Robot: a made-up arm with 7 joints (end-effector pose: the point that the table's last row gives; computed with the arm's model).
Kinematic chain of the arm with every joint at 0, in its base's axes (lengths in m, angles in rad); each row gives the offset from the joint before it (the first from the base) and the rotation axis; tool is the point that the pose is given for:
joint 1: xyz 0 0 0.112 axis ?
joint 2: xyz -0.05 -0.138 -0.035 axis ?
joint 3: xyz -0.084 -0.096 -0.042 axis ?
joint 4: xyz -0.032 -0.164 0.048 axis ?
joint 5: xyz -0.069 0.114 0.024 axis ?
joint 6: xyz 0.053 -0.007 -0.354 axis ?
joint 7: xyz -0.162 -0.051 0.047 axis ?
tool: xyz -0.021 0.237 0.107
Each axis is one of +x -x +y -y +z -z.
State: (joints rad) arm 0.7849 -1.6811 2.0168 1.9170 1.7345 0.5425 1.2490
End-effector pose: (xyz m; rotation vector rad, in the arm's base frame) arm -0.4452 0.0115 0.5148 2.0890 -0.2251 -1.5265
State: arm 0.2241 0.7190 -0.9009 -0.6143 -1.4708 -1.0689 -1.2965
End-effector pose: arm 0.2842 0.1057 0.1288 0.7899 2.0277 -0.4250
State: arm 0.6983 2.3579 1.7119 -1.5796 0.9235 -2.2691 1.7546
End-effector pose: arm -0.0346 -0.0937 -0.1772 0.7203 -1.2900 1.7025
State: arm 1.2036 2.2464 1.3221 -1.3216 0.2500 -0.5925 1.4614
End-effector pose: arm -0.1474 0.1073 0.1017 -0.5728 0.4428 0.7216
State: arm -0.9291 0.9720 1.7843 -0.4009 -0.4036 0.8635 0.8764
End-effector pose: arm 0.0267 -0.1041 -0.1902 1.9136 -1.5998 1.0115
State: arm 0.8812 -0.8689 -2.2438 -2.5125 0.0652 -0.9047 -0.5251
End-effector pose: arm -0.6649 0.0284 0.5201 1.4374 -0.2373 0.1619
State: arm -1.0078 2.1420 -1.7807 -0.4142 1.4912 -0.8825 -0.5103
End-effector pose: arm -0.2043 -0.2632 -0.3464 -0.1754 -0.4712 1.8237
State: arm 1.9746 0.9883 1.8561 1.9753 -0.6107 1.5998 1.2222
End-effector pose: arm -0.1600 0.1225 -0.1248 0.1290 0.8909 0.0567
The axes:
joint 1: -z
joint 2: +x
joint 3: -y
joint 4: +z
joint 5: -x
joint 6: +z
joint 7: +x

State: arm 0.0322 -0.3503 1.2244 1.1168 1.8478 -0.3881 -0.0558
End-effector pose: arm -0.0373 -0.5481 0.2057 -1.9515 -2.3998 -0.1384
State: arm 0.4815 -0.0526 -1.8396 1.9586 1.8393 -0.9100 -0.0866
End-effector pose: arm -0.3924 -0.1533 -0.0338 0.1826 -0.1785 0.0672
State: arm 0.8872 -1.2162 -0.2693 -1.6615 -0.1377 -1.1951 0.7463
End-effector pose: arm -0.1502 -0.2996 0.2829 1.2807 2.0328 1.6057
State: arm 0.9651 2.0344 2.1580 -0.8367 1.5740 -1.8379 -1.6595
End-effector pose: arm 0.3598 0.1129 -0.3480 -1.7851 -1.8688 -0.2142
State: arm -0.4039 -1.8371 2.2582 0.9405 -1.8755 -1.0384 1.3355
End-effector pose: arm 0.0490 -0.4043 0.4973 -0.1779 0.8142 0.8796
